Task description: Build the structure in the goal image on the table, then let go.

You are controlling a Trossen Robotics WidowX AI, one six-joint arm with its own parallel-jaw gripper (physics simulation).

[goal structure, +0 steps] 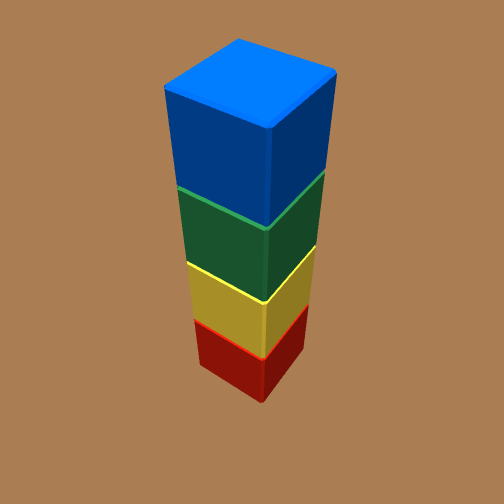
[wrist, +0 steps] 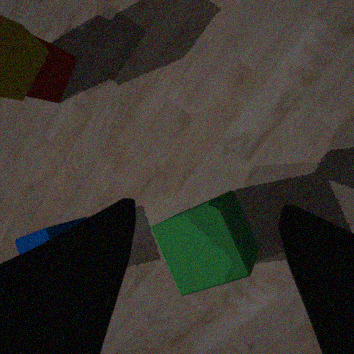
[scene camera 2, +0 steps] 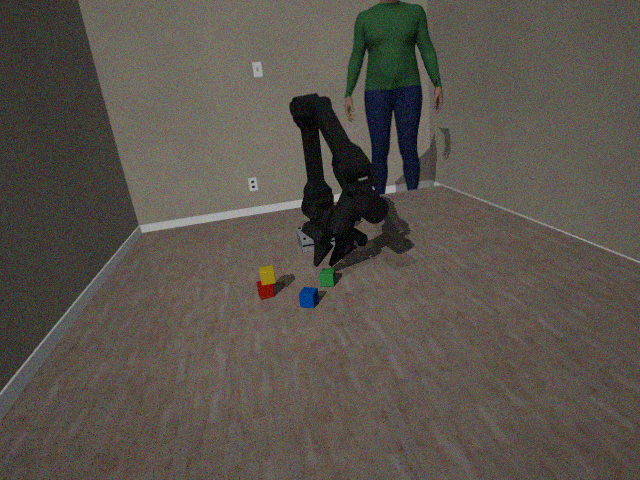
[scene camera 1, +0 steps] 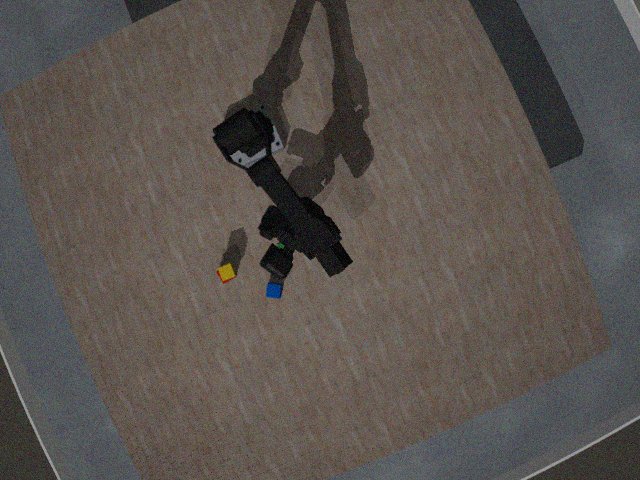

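A yellow cube (scene camera 1: 226,271) (scene camera 2: 267,274) (wrist: 20,60) sits on top of a red cube (scene camera 2: 265,290) (wrist: 52,75), slightly turned against it. A blue cube (scene camera 1: 273,290) (scene camera 2: 308,298) (wrist: 31,243) stands apart on the table, partly hidden by a finger in the wrist view. A green cube (scene camera 1: 280,245) (scene camera 2: 327,277) (wrist: 200,250) rests on the table behind the blue one in scene view 2; the arm hides most of it in scene view 1. My gripper (scene camera 2: 324,265) (wrist: 208,213) is open and empty, above the green cube, which shows between the spread fingers in the wrist view.
The arm's grey base plate (scene camera 1: 251,156) (scene camera 2: 306,241) is behind the cubes in scene view 2. A person (scene camera 2: 393,46) in a green top and blue trousers stands behind the arm near the wall. Arm shadows cross the wooden surface.
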